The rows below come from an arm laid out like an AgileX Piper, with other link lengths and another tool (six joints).
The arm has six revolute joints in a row. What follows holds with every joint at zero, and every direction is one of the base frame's. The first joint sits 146.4 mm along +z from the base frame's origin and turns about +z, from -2.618 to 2.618 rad. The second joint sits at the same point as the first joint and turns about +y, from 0 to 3.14 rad. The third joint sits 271.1 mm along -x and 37.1 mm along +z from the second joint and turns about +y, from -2.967 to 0 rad. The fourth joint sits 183.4 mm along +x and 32.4 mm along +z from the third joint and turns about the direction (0.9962, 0, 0.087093), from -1.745 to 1.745 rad. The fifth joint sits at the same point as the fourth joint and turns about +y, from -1.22 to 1.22 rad. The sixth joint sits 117.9 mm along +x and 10.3 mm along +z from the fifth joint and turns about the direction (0.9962, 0, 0.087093), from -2.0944 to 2.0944 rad. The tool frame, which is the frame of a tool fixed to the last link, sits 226.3 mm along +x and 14 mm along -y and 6.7 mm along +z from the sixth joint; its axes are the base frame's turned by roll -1.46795, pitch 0.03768 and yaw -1.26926 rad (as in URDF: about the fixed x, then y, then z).
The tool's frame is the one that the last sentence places.
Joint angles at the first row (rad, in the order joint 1, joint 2, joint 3, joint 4, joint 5, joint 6):
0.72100 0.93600 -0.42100 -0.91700 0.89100 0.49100
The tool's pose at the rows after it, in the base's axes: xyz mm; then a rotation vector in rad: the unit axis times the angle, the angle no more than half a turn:
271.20, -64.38, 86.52, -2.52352, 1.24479, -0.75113
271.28, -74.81, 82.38, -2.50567, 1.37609, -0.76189
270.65, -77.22, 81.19, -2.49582, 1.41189, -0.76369
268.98, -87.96, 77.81, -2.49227, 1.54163, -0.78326
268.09, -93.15, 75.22, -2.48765, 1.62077, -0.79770
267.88, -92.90, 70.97, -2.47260, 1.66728, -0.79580
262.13, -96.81, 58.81, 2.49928, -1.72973, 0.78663
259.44, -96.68, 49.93, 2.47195, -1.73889, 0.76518
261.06, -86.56, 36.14, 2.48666, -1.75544, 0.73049
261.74, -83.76, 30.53, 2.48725, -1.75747, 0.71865
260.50, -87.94, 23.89, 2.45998, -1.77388, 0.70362
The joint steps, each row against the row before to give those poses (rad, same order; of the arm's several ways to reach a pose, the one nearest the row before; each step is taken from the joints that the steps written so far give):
0.00001 0.08101 -0.03199 -0.00601 0.01200 0.10702
-0.00003 0.10196 -0.03200 -0.01799 0.03799 0.10595
0.00001 0.02301 -0.00802 -0.00098 0.01002 0.02699
0.00001 0.11203 -0.04497 -0.00304 0.05097 0.08007
-0.00001 0.07398 -0.03004 0.00004 0.02904 0.04993
-0.00099 0.04503 -0.01600 0.00298 0.00398 0.03804
-0.00001 0.08796 -0.00497 0.00300 0.00200 0.04699
0.00002 0.05102 -0.00002 0.00001 -0.01099 0.03600
-0.00099 0.04400 -0.00001 -0.00099 -0.04698 0.03399
-0.00098 0.02401 0.00004 -0.00502 -0.01703 0.01707
-0.02402 0.03499 -0.00001 -0.01000 -0.01700 0.01897

